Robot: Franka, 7 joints.
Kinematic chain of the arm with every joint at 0, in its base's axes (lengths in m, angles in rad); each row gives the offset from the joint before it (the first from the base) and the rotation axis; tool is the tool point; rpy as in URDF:
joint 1: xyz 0 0 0.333 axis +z
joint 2: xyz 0 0 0 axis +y
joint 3: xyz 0 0 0.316 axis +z
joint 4: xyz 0.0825 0 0 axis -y
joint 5: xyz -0.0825 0 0.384 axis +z
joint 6: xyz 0 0 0 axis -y
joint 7: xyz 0.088 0 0 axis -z
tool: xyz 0 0 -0.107 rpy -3.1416 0 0
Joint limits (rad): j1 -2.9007..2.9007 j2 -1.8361..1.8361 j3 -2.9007..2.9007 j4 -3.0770..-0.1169 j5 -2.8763..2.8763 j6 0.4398..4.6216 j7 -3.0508..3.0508
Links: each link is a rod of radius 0.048 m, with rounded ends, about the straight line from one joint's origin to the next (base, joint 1, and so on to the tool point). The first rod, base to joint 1, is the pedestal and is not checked.
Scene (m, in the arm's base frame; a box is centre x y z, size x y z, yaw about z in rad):
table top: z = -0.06
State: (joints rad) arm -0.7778 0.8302 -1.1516 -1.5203 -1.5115 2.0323 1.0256
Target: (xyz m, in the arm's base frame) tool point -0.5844 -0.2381 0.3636
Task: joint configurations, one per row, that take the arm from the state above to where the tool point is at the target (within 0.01 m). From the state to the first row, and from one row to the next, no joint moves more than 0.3 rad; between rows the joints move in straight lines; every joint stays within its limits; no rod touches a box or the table.
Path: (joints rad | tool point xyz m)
1: -1.0455 0.8722 -1.1965 -1.6516 -1.5028 2.0431 1.0256 | -0.3095 -0.6165 0.4320
2: -1.3131 0.9143 -1.2415 -1.7830 -1.4940 2.0540 1.0256 | -0.4853 -0.4515 0.3936
3: -1.5808 0.9563 -1.2864 -1.9143 -1.4853 2.0648 1.0256 | -0.5844 -0.2381 0.3636

